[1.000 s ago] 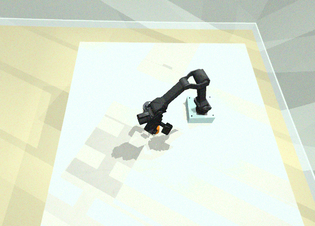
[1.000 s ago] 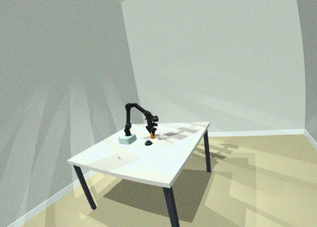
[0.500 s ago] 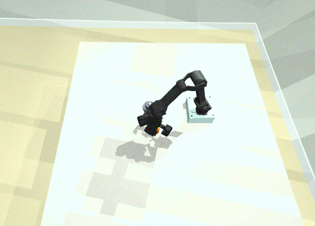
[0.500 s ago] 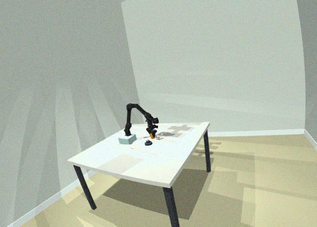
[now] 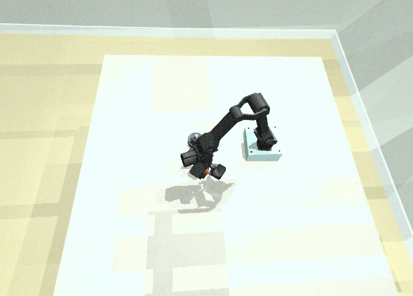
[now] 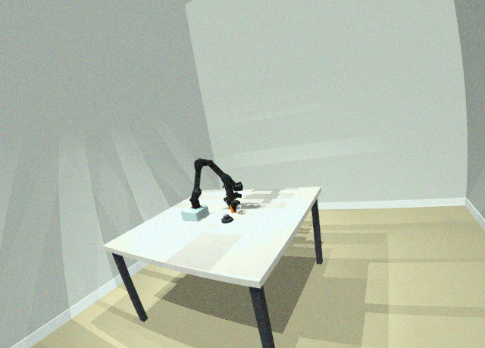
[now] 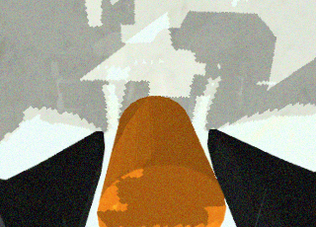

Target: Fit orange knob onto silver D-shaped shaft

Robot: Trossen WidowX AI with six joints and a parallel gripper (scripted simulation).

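Right now the round pedestal is 16 cm to the right of my gripper tip, 5 cm ahead of it and 2 cm above it. Round my gripper tip: orange knob 4 cm above.
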